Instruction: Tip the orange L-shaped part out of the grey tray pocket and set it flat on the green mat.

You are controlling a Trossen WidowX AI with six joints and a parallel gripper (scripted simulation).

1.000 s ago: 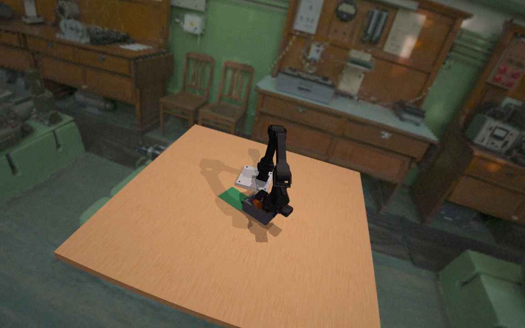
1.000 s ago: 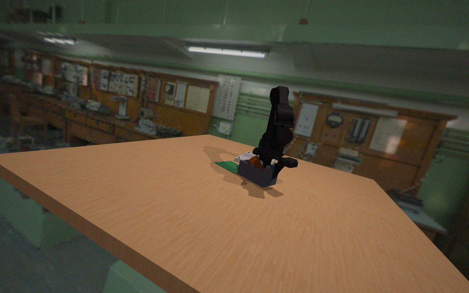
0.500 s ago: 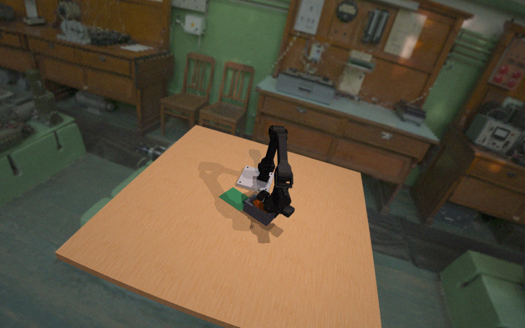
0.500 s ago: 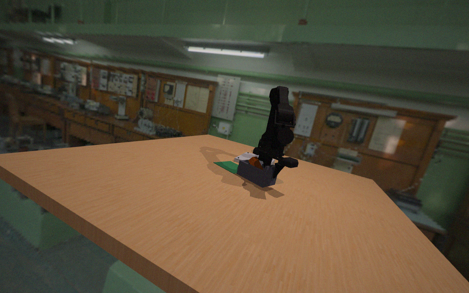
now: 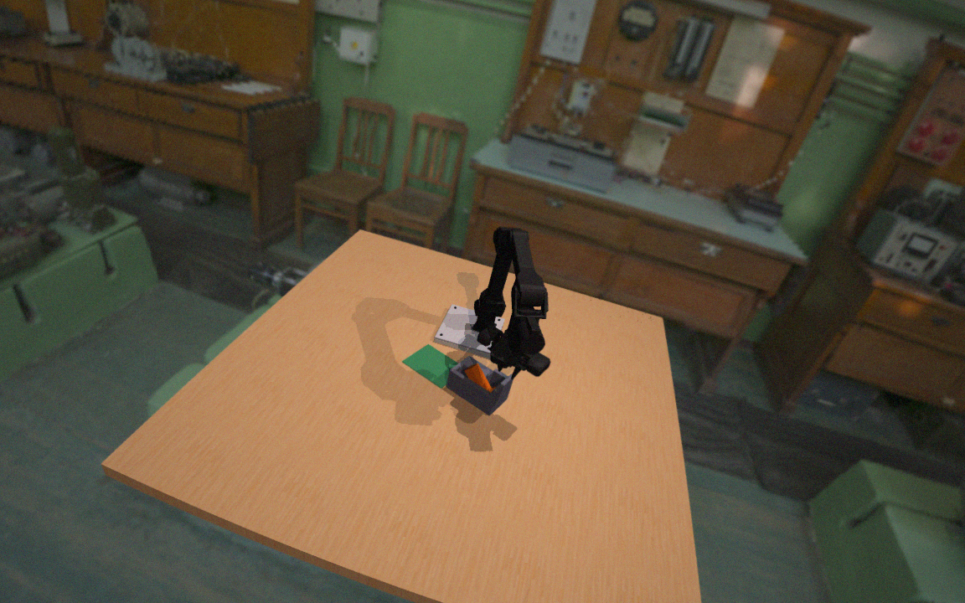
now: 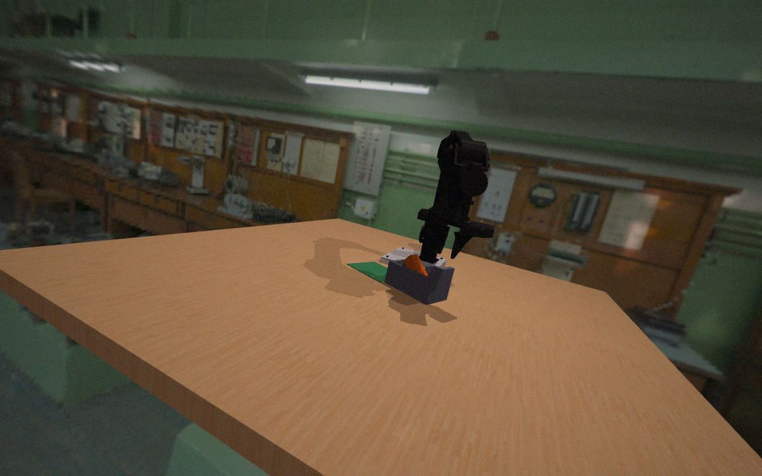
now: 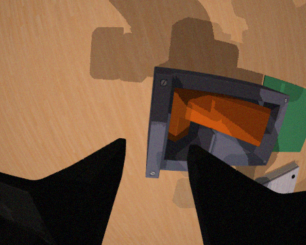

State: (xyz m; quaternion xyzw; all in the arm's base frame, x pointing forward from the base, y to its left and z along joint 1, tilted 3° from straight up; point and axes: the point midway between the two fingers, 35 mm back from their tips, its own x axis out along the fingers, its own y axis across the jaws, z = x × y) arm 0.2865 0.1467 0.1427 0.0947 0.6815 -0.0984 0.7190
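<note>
Now: gripper tip 8 cm above the orange L-shaped part, 4 cm to the left of it and 2 cm past it. Also, from my gripper tip: green mat (22 cm to the right, 14 cm below, 7 cm behind).
</note>
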